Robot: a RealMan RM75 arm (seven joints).
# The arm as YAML. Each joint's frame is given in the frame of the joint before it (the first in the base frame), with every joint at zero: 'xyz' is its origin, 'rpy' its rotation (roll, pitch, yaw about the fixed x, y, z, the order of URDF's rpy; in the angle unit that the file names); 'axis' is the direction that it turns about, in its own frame. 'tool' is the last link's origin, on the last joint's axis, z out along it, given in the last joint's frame.
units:
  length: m
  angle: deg
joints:
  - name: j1
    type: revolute
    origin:
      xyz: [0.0, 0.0, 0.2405]
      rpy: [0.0, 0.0, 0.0]
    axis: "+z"
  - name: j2
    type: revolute
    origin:
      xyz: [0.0, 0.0, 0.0]
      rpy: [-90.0, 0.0, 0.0]
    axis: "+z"
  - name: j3
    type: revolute
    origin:
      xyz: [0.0, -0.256, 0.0]
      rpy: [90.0, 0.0, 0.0]
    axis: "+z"
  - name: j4
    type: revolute
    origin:
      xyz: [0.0, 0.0, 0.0]
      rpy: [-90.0, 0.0, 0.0]
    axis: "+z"
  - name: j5
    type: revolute
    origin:
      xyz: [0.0, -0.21, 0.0]
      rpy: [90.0, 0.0, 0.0]
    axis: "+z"
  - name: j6
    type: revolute
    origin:
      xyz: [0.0, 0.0, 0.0]
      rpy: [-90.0, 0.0, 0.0]
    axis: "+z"
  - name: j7
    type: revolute
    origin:
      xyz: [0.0, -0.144, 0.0]
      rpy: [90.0, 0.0, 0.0]
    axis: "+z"
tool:
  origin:
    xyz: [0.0, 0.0, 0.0]
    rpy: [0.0, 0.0, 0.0]
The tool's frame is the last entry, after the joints.
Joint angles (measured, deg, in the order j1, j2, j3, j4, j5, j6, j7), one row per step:
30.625, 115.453, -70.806, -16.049, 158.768, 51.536, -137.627
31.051, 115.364, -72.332, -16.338, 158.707, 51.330, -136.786
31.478, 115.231, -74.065, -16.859, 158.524, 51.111, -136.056
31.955, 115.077, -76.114, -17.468, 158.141, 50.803, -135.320
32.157, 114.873, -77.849, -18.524, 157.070, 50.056, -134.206
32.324, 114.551, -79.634, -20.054, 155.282, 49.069, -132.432
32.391, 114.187, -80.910, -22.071, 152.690, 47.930, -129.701
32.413, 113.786, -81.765, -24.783, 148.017, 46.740, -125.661
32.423, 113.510, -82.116, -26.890, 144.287, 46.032, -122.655
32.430, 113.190, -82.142, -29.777, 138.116, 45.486, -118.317
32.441, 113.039, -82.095, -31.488, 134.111, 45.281, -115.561
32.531, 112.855, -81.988, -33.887, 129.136, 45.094, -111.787
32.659, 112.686, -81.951, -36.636, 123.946, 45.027, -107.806
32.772, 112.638, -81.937, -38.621, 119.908, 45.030, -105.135
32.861, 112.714, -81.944, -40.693, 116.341, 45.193, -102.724
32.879, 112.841, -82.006, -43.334, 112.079, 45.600, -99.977
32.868, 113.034, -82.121, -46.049, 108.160, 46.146, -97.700
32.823, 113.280, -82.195, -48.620, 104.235, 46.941, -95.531
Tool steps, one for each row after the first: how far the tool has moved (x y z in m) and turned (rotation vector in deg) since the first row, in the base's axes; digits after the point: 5 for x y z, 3 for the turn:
-0.00559, 0.00257, -0.00328, -1.220, -0.066, 1.017
-0.01232, 0.00545, -0.00653, -2.535, -0.487, 2.352
-0.01999, 0.00830, -0.01092, -4.197, -1.244, 3.906
-0.02628, 0.01059, -0.01459, -5.969, -2.151, 5.147
-0.03372, 0.01331, -0.01799, -8.089, -3.185, 6.588
-0.04164, 0.01629, -0.02002, -10.221, -3.827, 7.929
-0.05161, 0.01912, -0.02249, -13.080, -4.861, 9.676
-0.05916, 0.02101, -0.02358, -14.995, -5.787, 10.995
-0.06913, 0.02253, -0.02530, -17.780, -7.573, 12.913
-0.07471, 0.02292, -0.02671, -19.552, -8.800, 13.969
-0.08304, 0.02397, -0.02747, -21.584, -10.162, 15.307
-0.09285, 0.02502, -0.02789, -23.569, -11.757, 16.810
-0.09968, 0.02530, -0.02895, -25.035, -13.406, 17.900
-0.10754, 0.02526, -0.03004, -26.234, -14.821, 19.148
-0.11711, 0.02440, -0.03137, -27.614, -16.695, 20.782
-0.12716, 0.02304, -0.03263, -28.733, -18.717, 22.609
-0.13616, 0.02081, -0.03436, -29.943, -20.783, 24.346

